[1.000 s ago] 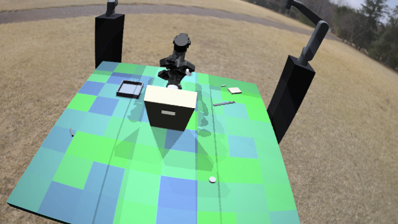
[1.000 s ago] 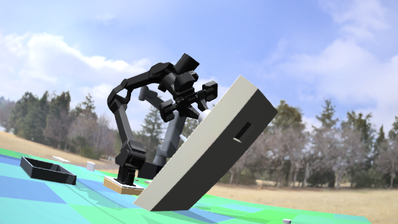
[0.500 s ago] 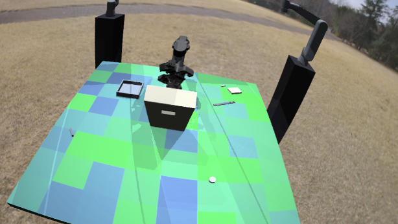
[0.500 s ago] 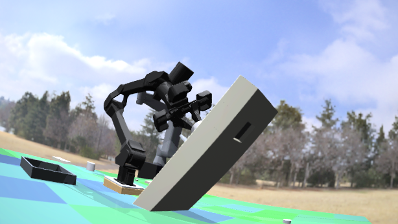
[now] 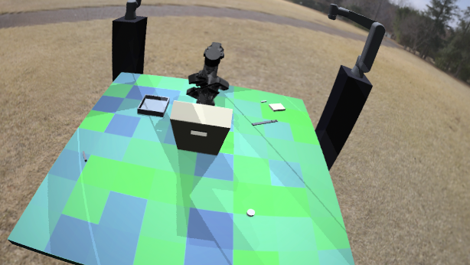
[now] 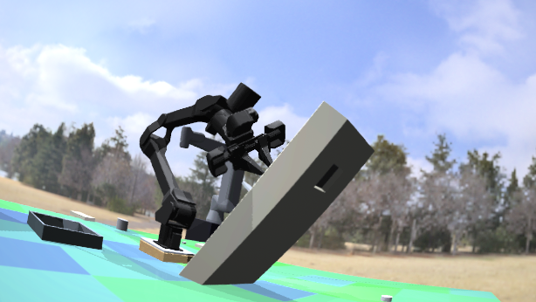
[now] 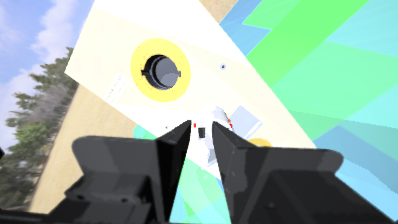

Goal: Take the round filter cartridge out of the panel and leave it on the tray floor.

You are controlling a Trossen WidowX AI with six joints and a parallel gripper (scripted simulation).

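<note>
The filter cartridge lies 1 cm ahead of my gripper tip and 3 cm below it. Round my gripper tip: tray 29 cm behind, 33 cm to the right, 25 cm below.
</note>
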